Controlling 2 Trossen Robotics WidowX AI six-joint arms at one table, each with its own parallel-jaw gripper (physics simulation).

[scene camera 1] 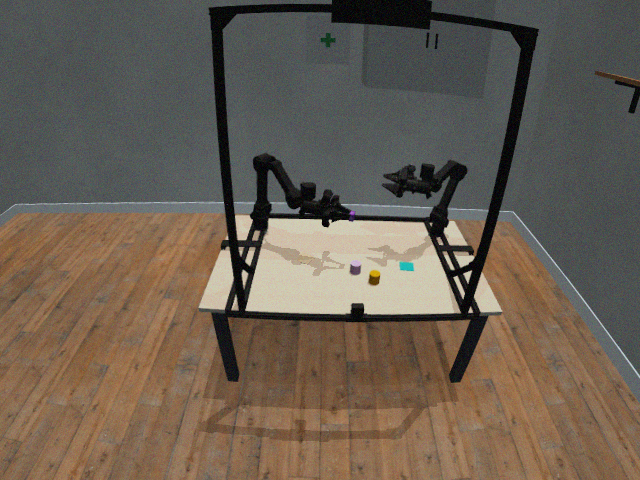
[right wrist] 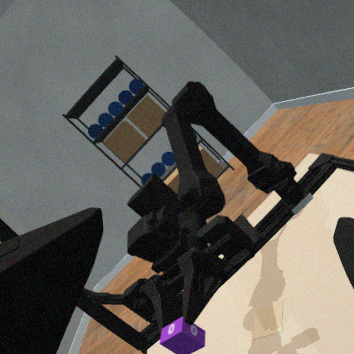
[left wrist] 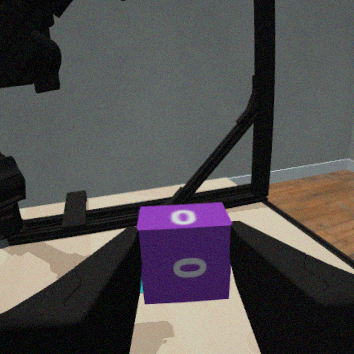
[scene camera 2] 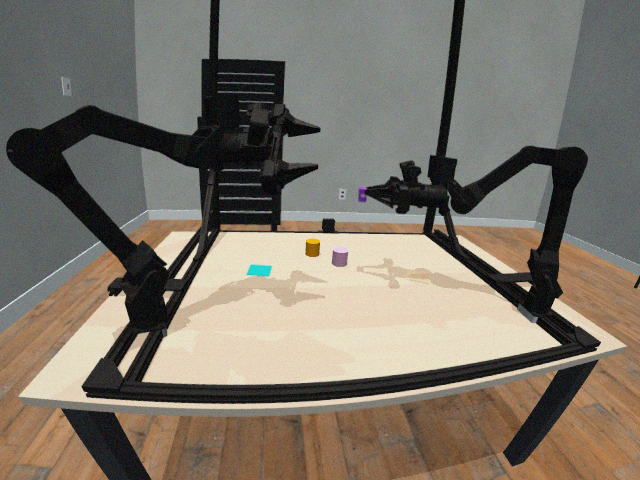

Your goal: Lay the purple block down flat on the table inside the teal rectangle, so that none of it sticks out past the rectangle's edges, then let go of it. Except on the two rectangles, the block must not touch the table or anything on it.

Labels:
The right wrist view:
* my left gripper
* my right gripper
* pale rectangle

